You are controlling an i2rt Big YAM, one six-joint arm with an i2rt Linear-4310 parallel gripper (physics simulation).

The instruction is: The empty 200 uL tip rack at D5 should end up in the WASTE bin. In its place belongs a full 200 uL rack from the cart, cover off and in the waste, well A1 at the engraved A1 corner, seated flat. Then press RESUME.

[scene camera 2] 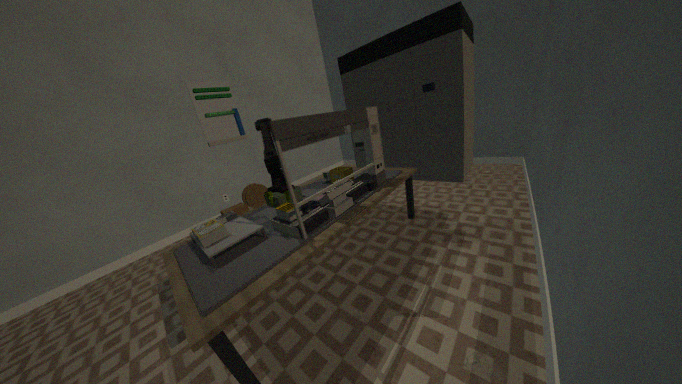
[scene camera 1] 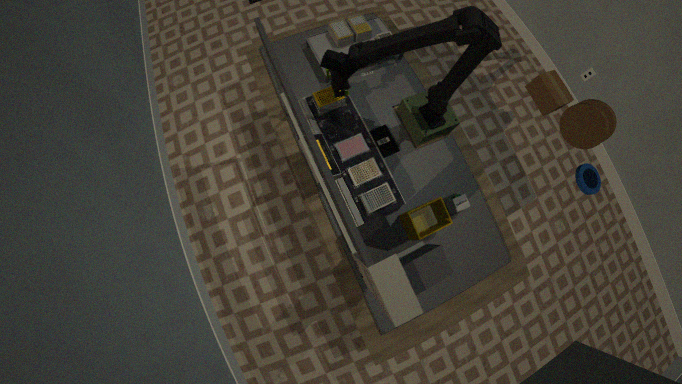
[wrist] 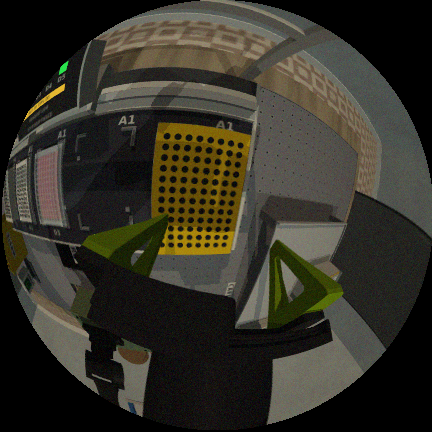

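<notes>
The yellow tip rack, its holes dark, is at the end deck slot nearest the cart; its far edge is close to the engraved A1. My gripper is open, with nothing between its green fingers. It is above the rack's near part: the left finger overlaps the rack in the wrist view, and the right finger is out over the cart side. The white cart bears two racks with yellow parts. The yellow bin stands beyond the deck's other end. RESUME is not legible.
A pink plate and two pale racks sit along the deck. A display with a green patch stands behind the deck. A frame rail runs above its rear side. A black block lies near the green arm base.
</notes>
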